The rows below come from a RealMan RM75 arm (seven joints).
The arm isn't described. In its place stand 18 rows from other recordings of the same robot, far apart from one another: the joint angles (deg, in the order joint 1, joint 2, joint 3, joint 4, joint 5, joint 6, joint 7), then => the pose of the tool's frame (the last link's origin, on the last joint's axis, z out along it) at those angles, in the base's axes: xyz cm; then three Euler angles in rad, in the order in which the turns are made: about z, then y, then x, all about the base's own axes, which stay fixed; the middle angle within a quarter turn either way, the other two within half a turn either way.
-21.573, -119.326, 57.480, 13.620, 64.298, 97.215, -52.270 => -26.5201, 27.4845, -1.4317, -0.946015, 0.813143, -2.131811
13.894, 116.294, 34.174, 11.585, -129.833, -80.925, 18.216 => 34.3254, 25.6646, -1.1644, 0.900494, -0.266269, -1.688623
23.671, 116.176, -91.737, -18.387, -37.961, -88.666, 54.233 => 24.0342, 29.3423, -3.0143, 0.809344, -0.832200, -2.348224
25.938, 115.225, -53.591, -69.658, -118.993, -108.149, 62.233 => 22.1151, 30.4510, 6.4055, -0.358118, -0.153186, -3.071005
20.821, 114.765, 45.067, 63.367, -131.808, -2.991, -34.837 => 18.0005, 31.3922, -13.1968, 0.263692, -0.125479, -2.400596
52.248, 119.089, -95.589, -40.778, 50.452, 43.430, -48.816 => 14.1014, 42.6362, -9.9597, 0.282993, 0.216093, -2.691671
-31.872, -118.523, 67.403, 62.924, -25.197, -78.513, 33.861 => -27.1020, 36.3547, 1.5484, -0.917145, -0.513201, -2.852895
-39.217, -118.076, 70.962, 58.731, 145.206, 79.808, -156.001 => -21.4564, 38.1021, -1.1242, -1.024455, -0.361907, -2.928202
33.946, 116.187, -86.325, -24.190, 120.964, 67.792, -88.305 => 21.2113, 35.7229, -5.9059, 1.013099, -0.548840, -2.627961
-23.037, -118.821, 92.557, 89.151, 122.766, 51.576, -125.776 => -9.6191, 36.0409, -0.9181, -0.246046, 0.184921, -2.538354
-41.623, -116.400, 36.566, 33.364, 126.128, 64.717, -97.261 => -26.3609, 41.5126, 1.2250, -0.740138, 0.072065, -2.553837
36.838, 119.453, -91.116, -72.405, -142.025, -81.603, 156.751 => 15.5119, 34.6773, -5.1822, 0.685869, 0.384405, -2.983961
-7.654, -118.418, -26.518, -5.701, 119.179, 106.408, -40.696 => -33.4835, 19.1652, 2.3055, -1.345323, 0.432906, -1.415272
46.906, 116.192, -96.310, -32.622, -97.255, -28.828, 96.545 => 18.6359, 44.1008, -7.8121, 0.249931, 0.047997, -2.513634
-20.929, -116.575, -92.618, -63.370, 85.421, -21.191, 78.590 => -21.2570, 41.4963, 2.4894, -0.722122, 0.114857, -2.055375
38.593, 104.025, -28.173, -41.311, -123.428, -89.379, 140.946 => 26.7294, 39.7234, 14.0698, 1.410022, -0.201095, -2.562553
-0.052, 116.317, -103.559, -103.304, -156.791, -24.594, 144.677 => 16.1507, 32.9178, 4.5056, 0.203196, -0.024883, -2.003979
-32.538, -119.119, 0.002, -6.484, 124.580, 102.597, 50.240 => -20.9578, 27.0957, -5.2902, 0.686104, 1.022691, -2.240395
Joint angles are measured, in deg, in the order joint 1, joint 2, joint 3, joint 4, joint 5, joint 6, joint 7. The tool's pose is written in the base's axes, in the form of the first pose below.
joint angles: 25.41 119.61 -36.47 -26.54 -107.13 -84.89 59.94
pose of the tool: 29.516, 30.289, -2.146, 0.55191, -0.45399, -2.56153
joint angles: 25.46 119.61 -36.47 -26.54 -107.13 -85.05 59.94
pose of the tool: 29.458, 30.291, -2.143, 0.55044, -0.45692, -2.56336
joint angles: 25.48 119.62 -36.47 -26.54 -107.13 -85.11 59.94
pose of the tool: 29.432, 30.290, -2.149, 0.54997, -0.45817, -2.56409
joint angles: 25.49 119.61 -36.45 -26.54 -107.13 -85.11 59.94
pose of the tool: 29.432, 30.299, -2.138, 0.54995, -0.45815, -2.56375
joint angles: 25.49 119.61 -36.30 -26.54 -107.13 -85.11 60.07
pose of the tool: 29.446, 30.315, -2.104, 0.55402, -0.45826, -2.56090
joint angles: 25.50 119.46 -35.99 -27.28 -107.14 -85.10 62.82
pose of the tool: 29.499, 30.548, -1.695, 0.59313, -0.45353, -2.55162
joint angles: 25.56 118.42 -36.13 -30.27 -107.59 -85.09 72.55
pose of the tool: 29.741, 31.346, -0.104, 0.70225, -0.42505, -2.54567
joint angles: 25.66 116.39 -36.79 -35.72 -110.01 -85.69 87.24
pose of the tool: 30.094, 32.360, 2.576, 0.83059, -0.36181, -2.56802
